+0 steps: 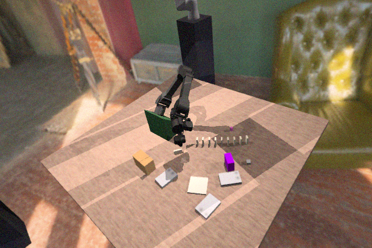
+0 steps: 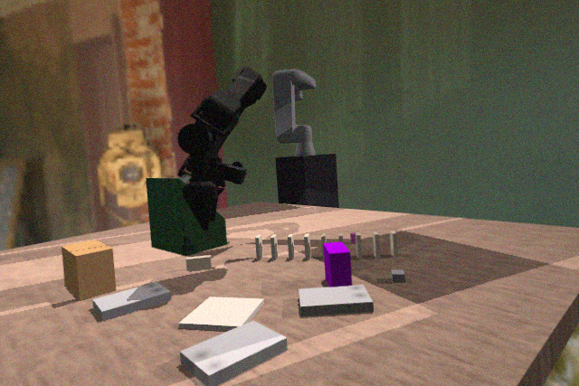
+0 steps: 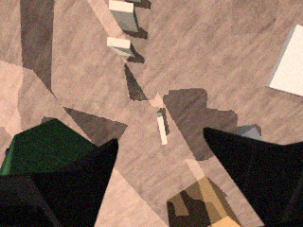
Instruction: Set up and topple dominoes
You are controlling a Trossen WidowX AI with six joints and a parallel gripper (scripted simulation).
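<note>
Now: the white slab 24 cm ahead of my gripper tip, 11 cm to the right of it and 9 cm below it. The rest, counted from my gripper tip: purple block 28 cm ahead, 10 cm to the left, 6 cm below; tan box 22 cm to the right, 8 cm behind, 5 cm below; tiny purple cube 33 cm to the left, 11 cm ahead, 8 cm below.
</note>
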